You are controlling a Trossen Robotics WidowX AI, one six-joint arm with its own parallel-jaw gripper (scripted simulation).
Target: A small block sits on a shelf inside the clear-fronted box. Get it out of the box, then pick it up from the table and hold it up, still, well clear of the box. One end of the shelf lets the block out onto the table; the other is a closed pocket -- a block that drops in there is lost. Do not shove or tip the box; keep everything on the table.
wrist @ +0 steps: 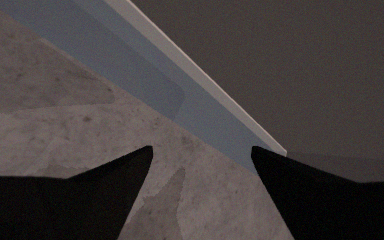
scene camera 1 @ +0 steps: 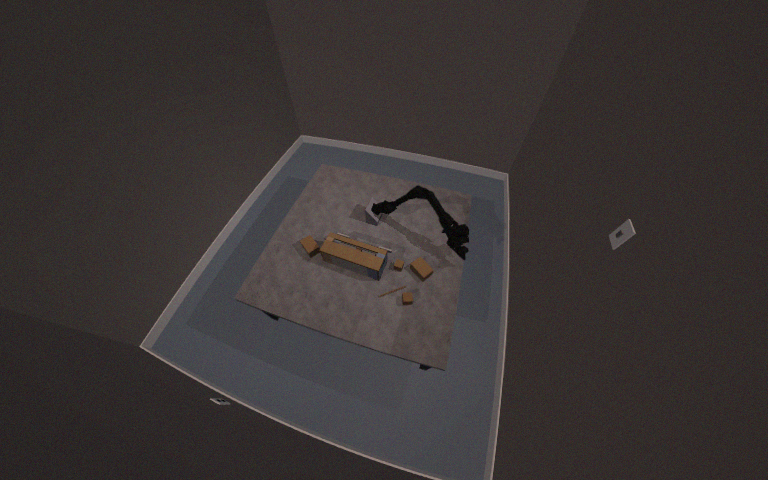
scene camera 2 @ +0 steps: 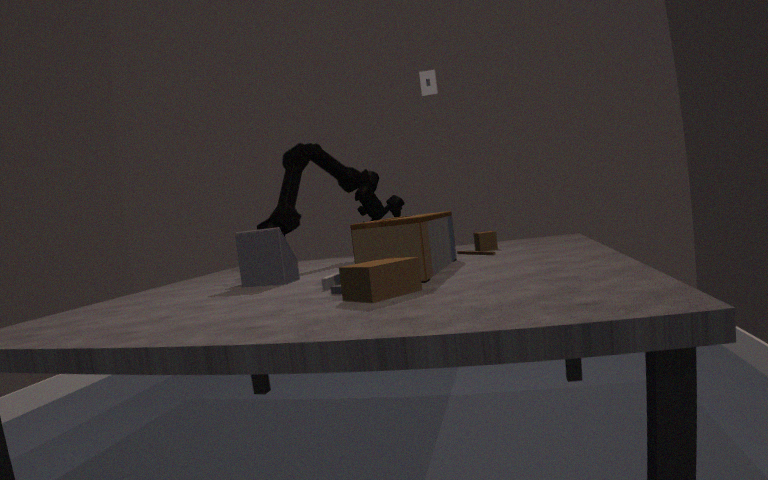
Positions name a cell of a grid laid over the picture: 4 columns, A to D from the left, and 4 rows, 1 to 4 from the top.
Scene:
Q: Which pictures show the box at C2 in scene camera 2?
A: Scene camera 1 and scene camera 2 only.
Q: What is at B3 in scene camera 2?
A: A brown block.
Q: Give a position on a box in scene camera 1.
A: B3

